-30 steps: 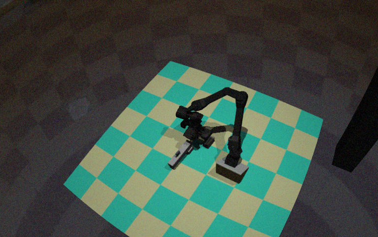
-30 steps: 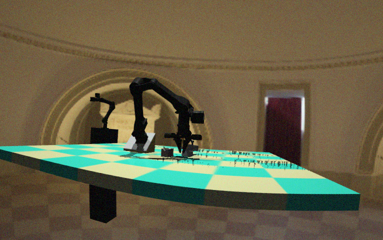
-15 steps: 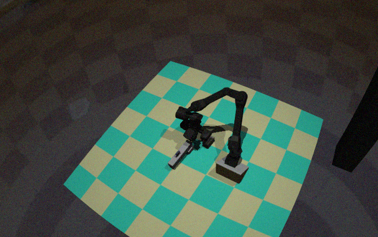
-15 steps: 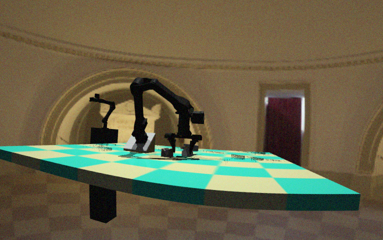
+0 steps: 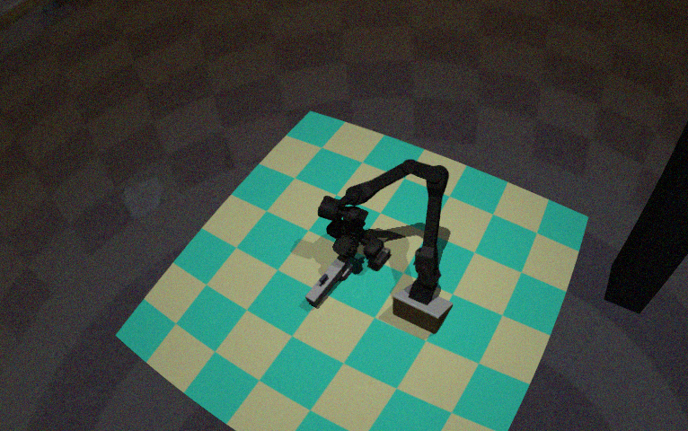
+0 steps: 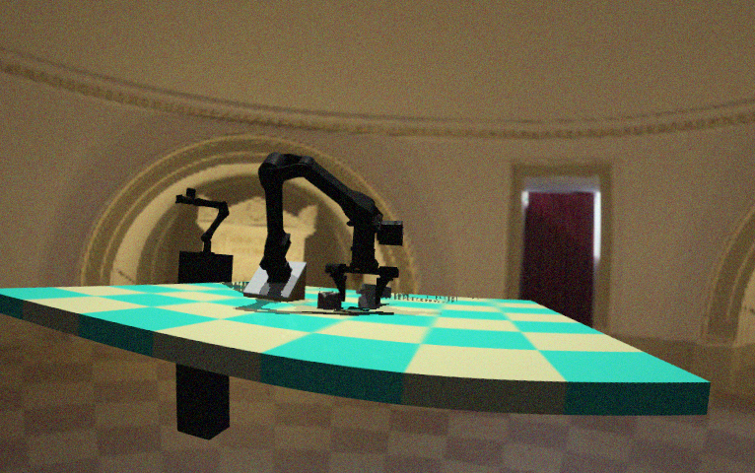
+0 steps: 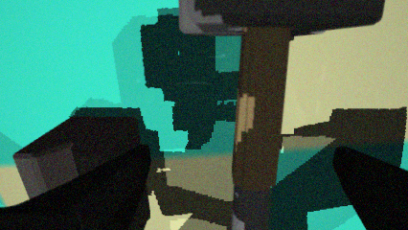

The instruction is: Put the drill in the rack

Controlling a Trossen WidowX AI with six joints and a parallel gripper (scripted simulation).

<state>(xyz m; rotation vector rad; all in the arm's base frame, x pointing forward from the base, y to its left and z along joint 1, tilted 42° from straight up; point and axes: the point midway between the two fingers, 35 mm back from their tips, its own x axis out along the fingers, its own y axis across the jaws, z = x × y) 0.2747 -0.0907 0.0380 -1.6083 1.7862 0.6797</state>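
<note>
My gripper tip is 4 cm to the right of the drill and 3 cm below it. Round my gripper tip: dark key 2 cm ahead, 17 cm to the left, 3 cm above; then rack 8 cm behind, 1 cm to the right.
</note>
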